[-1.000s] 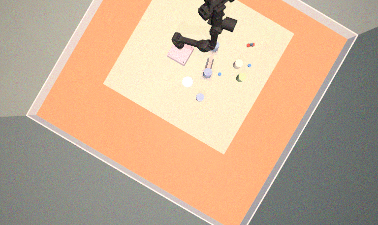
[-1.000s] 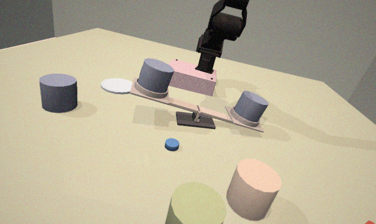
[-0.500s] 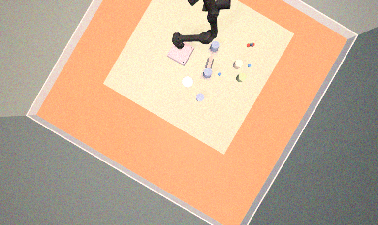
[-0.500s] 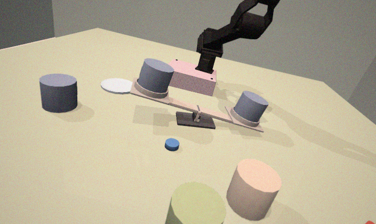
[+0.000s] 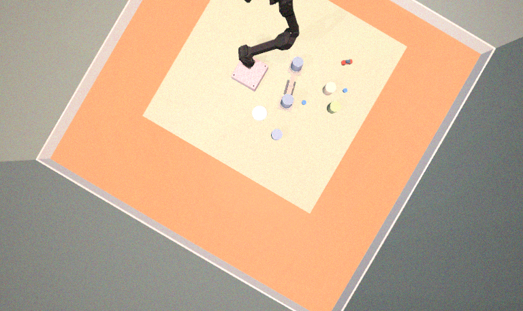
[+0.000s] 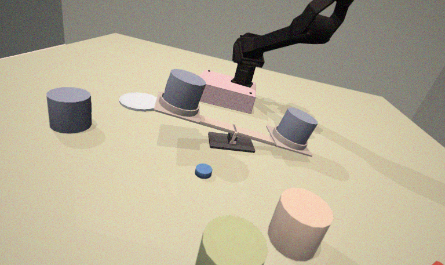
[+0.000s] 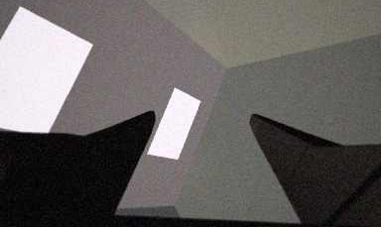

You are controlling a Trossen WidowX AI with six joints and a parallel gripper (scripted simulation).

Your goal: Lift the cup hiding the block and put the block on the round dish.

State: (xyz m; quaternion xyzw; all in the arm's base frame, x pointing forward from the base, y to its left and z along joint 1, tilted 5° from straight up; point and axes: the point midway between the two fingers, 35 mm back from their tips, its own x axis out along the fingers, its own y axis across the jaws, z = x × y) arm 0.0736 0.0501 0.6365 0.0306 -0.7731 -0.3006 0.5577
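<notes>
Now: gripper tip 670 mm above the grey block, 250 mm short of it and 120 mm to the right of it. From my gripper tip the other things lie so: green cylinder 680 mm below, 620 mm ahead, 70 mm to the left; peach cylinder 680 mm below, 500 mm ahead, 120 mm to the left; round white dish 710 mm below, 260 mm to the right, 240 mm ahead.
</notes>
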